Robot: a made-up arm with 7 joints. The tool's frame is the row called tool. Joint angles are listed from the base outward.
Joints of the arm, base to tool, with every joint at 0 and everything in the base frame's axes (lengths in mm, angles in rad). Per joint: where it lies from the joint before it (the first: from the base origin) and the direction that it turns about. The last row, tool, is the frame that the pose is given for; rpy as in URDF.
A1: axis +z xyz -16.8 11.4 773
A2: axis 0 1 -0.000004 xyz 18.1 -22.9 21.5
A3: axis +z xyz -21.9 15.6 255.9
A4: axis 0 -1 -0.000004 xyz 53.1 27.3 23.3
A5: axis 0 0.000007 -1 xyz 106.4 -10.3 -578.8
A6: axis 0 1 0.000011 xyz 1.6 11.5 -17.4
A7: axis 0 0.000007 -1 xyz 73.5 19.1 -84.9
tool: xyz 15 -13.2 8.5 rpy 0.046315 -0.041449 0.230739
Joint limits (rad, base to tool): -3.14..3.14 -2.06..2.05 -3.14..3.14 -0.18..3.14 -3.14..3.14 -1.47..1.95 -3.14..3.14
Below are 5 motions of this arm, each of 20 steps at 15 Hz.
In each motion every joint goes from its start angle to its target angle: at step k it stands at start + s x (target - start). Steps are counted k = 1, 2, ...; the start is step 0. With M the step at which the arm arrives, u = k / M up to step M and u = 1 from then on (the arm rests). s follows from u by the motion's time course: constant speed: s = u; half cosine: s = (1 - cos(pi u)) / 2; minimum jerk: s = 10 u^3 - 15 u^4 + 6 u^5.
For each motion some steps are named. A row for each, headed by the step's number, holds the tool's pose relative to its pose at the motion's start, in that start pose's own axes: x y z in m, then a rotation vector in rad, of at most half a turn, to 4 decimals.
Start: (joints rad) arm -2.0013 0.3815 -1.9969 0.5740 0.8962 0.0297 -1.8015
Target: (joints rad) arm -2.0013 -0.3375 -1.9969 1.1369 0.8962 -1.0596 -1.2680
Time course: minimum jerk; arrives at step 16
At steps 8, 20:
8: 0.0328 -0.1076 0.0463 -0.4950 -0.0743 -0.5105
20: -0.0177 -0.1734 0.0837 -0.9663 -0.0437 -1.1337

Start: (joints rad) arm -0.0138 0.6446 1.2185 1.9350 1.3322 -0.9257 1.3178
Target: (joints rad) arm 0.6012 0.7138 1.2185 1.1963 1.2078 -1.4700 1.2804
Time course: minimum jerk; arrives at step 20
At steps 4, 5, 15, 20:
4: 0.0197 -0.0392 0.0160 -0.0227 -0.0208 0.0498
5: 0.0358 -0.0687 0.0303 -0.0401 -0.0352 0.0900
15: 0.3783 -0.3421 0.4229 -0.2797 0.0058 0.8467
20: 0.4262 -0.3391 0.4799 -0.3029 0.0529 0.9426

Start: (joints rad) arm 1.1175 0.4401 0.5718 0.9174 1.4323 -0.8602 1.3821
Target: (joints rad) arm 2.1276 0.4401 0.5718 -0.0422 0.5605 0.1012 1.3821
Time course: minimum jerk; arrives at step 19
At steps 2, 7, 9, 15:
2: 0.0013 -0.0079 0.0029 -0.0116 0.0126 0.0194
7: 0.0805 -0.1911 0.0845 -0.3265 0.2967 0.5386
9: 0.1898 -0.2861 0.1407 -0.5675 0.4421 0.9467
15: 0.5634 -0.2861 0.1874 -1.1351 0.4290 2.1097

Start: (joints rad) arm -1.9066 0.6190 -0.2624 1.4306 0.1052 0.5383 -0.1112
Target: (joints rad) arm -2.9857 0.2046 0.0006 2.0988 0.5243 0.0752 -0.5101
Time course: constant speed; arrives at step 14
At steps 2, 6, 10, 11, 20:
2: 0.0359 -0.1149 0.0951 -0.0568 -0.2078 -0.1066
6: 0.0204 -0.3378 0.3326 -0.2817 -0.6024 -0.2877
10: -0.0979 -0.4856 0.6109 -0.6348 -0.9423 -0.4106
11: -0.1381 -0.5035 0.6824 -0.7395 -1.0157 -0.4301
20: -0.2673 -0.5035 0.8902 -1.0841 -1.2034 -0.4574

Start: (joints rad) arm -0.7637 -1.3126 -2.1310 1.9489 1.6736 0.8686 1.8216
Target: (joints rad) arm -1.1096 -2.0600 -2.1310 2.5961 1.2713 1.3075 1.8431
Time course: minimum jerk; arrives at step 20
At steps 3, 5, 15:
3: -0.0105 0.0080 0.0110 -0.0030 0.0164 0.0050
5: -0.0393 0.0311 0.0451 -0.0096 0.0628 0.0206
15: -0.1412 0.2216 0.5286 0.0781 0.4300 0.2107

